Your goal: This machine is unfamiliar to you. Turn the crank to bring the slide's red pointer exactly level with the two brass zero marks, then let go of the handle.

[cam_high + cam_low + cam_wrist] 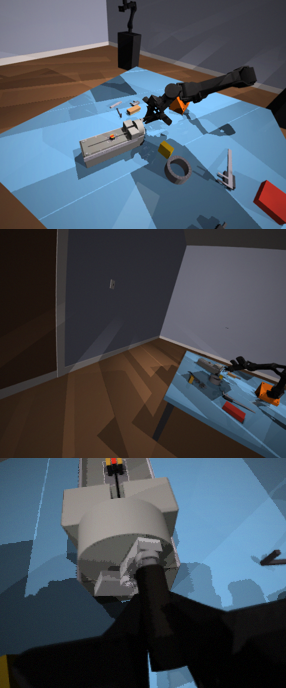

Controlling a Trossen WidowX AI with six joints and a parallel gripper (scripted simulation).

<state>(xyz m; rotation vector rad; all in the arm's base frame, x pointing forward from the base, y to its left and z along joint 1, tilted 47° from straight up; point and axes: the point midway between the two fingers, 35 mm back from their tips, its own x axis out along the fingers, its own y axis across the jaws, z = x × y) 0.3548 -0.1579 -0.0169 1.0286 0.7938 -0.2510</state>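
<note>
Now: the dark crank handle 3 cm above my gripper tip, 1 cm to the left of it and 1 cm behind it. Round my gripper tip: yellow block (14 cm to the left, 6 cm below, 5 cm ahead); red pointer (15 cm ahead, 8 cm to the right, 1 cm below); brown block (14 cm behind, 13 cm to the right, 8 cm below).
</note>
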